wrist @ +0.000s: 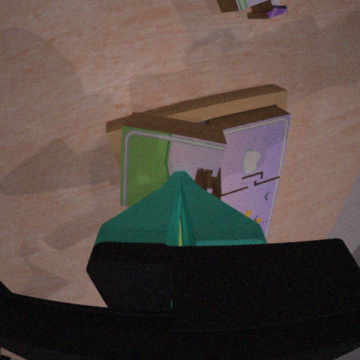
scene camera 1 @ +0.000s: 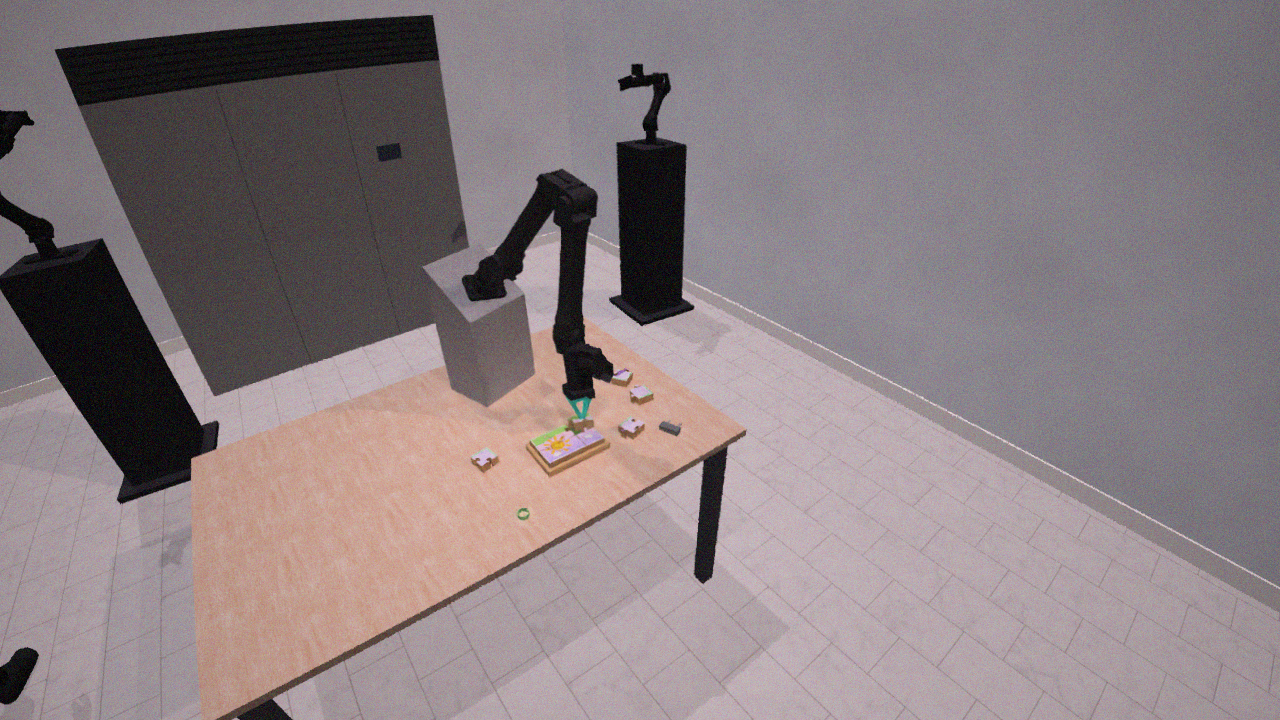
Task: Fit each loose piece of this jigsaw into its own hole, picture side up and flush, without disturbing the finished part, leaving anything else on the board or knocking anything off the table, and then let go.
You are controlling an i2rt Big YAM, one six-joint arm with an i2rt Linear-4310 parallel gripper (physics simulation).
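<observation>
The jigsaw board [scene camera 1: 552, 465] [wrist: 220, 106] lies on the table with the finished sun picture [scene camera 1: 556, 444] on it. A green and lilac corner piece [scene camera 1: 581, 425] [wrist: 142, 165] lies tilted at the board's far corner, picture side up. Its brown edge stands up beside the lilac part [wrist: 255, 150], so it is not flush. My gripper [scene camera 1: 582, 418] [wrist: 179, 179] is shut and empty, its tips at or just over this piece; contact cannot be told. The fingers hide the piece's near side. Other loose pieces are one left of the board [scene camera 1: 484, 459] and several to its right [scene camera 1: 631, 427] [scene camera 1: 640, 394] [scene camera 1: 622, 377].
A small dark grey block [scene camera 1: 670, 428] lies near the table's right corner. A green ring [scene camera 1: 523, 514] lies near the front edge. Part of a loose piece [wrist: 261, 10] shows at the top of the wrist view. The grey pedestal [scene camera 1: 487, 349] stands behind the board.
</observation>
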